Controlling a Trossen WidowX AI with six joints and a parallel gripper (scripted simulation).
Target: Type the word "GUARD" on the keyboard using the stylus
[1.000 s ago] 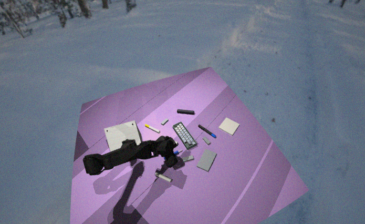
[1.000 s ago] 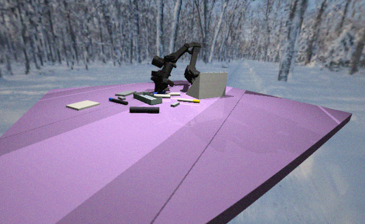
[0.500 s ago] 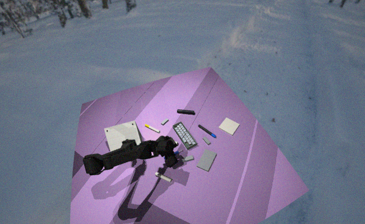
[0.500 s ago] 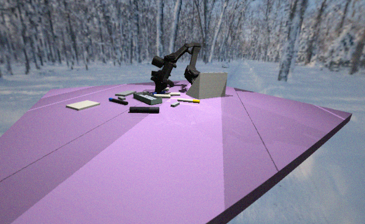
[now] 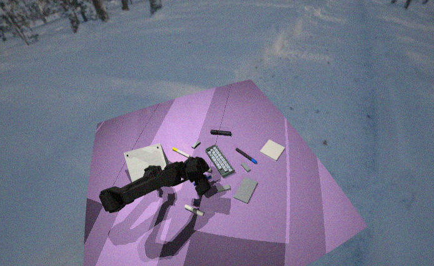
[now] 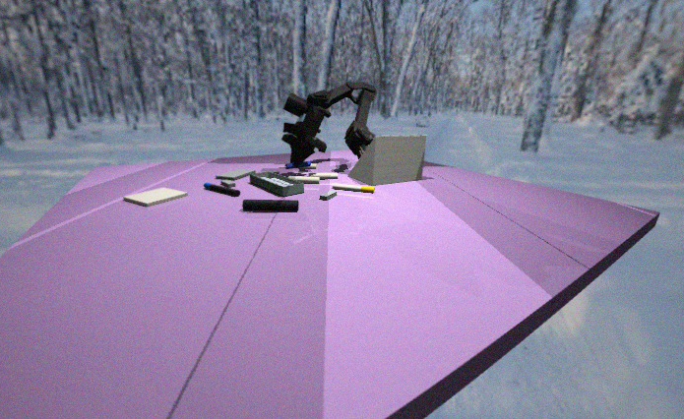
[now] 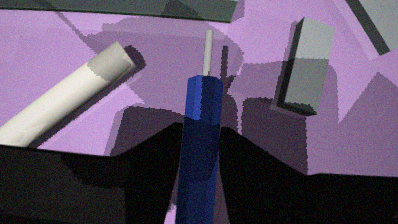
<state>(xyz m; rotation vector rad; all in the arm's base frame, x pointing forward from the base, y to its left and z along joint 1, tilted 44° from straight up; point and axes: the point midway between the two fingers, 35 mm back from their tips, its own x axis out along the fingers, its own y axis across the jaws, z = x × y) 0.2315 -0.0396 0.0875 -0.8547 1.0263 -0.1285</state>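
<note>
Now: the grey block 7 cm ahead of my gripper tip, 5 cm to the right of it and 3 cm below it. From my gripper tip the other things lie so: grey plate: 17 cm ahead, 9 cm to the right, 3 cm below; then blue-tipped pen: 25 cm ahead, 9 cm to the left, 3 cm below; then yellow-tipped marker: 12 cm behind, 23 cm to the left, 3 cm below.
</note>
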